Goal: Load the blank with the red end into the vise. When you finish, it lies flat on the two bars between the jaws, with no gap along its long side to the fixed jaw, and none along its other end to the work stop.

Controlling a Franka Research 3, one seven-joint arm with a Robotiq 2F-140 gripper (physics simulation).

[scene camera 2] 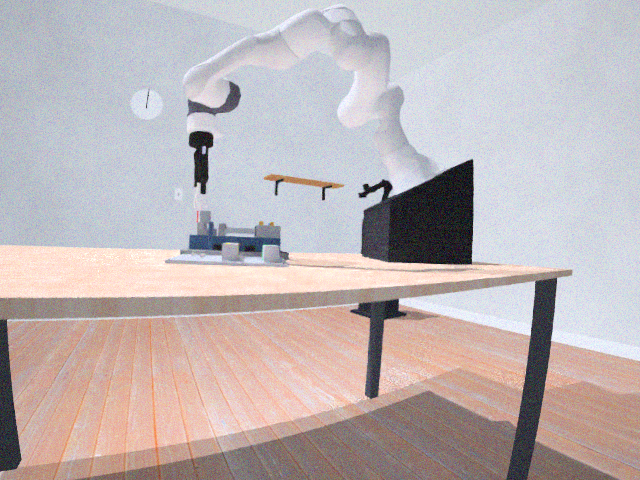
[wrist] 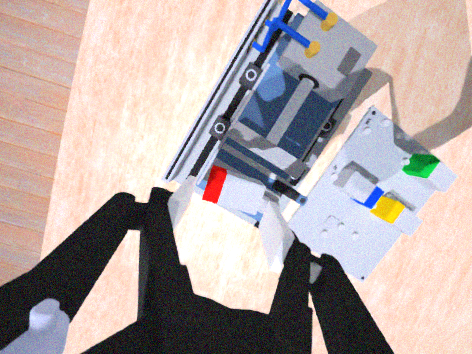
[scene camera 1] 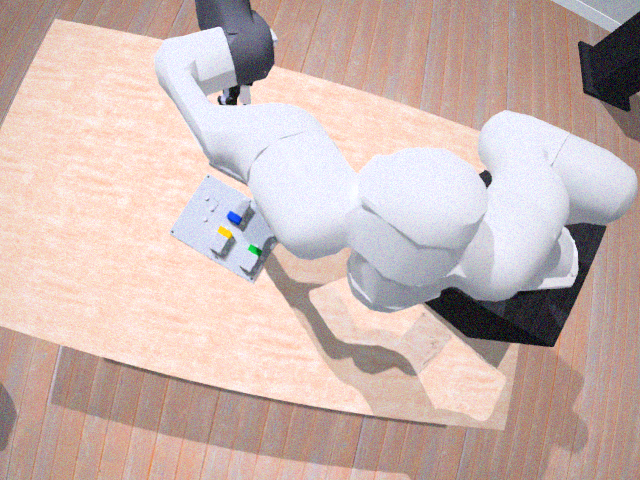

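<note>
The blank with the red end [wrist: 238, 194] [scene camera 2: 196, 215] is a pale grey block. In the wrist view it lies at the near end of the blue vise [wrist: 289, 110] [scene camera 2: 234, 240], red end to the left. I cannot tell whether it rests flat on the bars or touches the jaw. My gripper [wrist: 228, 202] [scene camera 2: 198, 198] hangs straight above it. It is open, with a pale finger on each side of the blank and a gap to it. In scene camera 1 my arm hides the vise and most of the gripper [scene camera 1: 234, 98].
A grey fixture plate [wrist: 343, 236] [scene camera 1: 201, 227] [scene camera 2: 227, 260] lies beside the vise. It holds blanks with a green end [wrist: 419, 165] [scene camera 1: 254, 250], a yellow end [wrist: 386, 209] [scene camera 1: 225, 232] and a blue end [wrist: 371, 197] [scene camera 1: 233, 217]. My black base box [scene camera 2: 429, 216] stands at the table's back right.
</note>
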